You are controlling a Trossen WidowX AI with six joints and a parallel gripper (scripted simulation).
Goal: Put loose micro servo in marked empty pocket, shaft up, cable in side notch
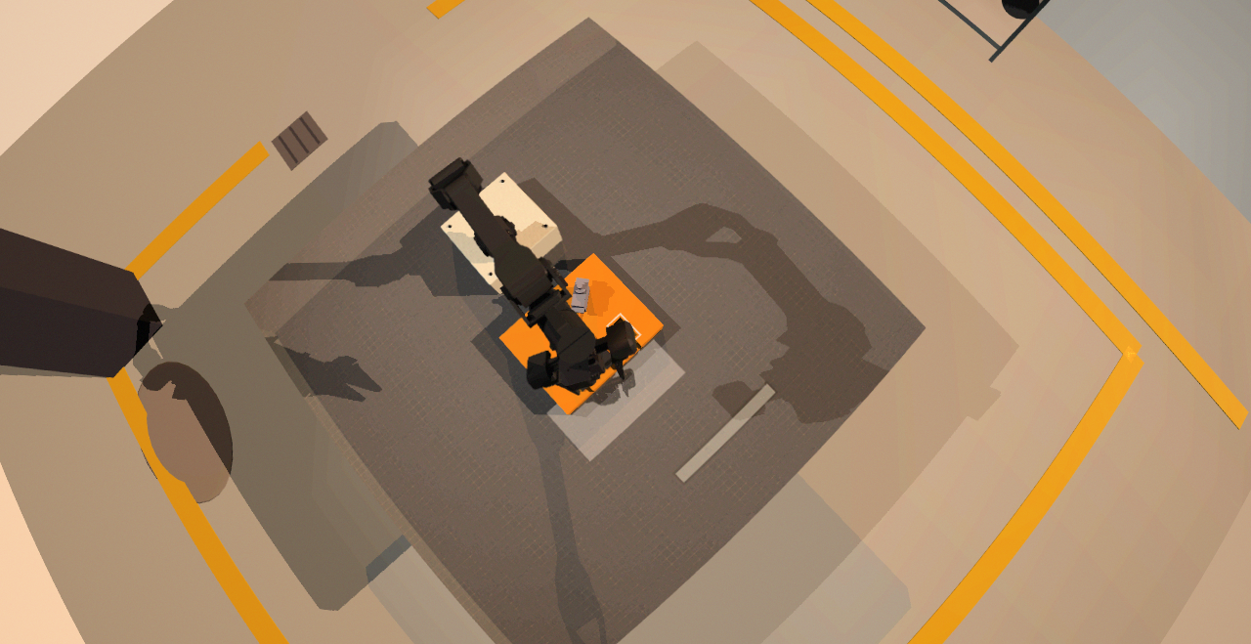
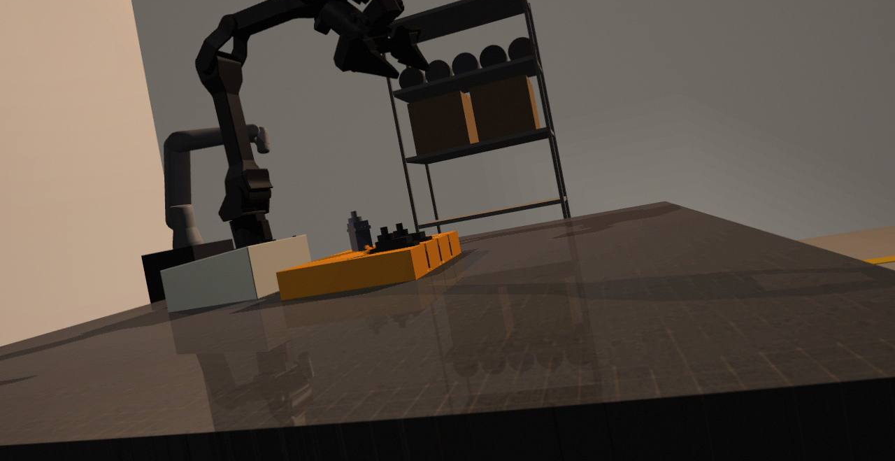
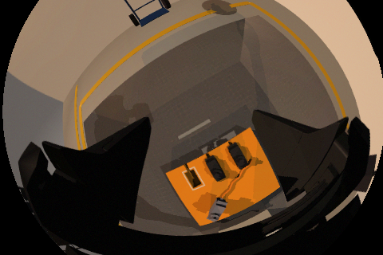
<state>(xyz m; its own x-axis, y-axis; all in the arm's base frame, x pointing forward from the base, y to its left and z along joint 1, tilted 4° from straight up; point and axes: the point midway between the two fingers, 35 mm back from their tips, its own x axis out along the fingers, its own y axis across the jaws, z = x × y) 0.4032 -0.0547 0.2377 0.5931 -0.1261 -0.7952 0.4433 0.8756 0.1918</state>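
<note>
Now: the orange deck 19 cm behind my gripper tip, 5 cm to the left of it and 31 cm below it.
</note>
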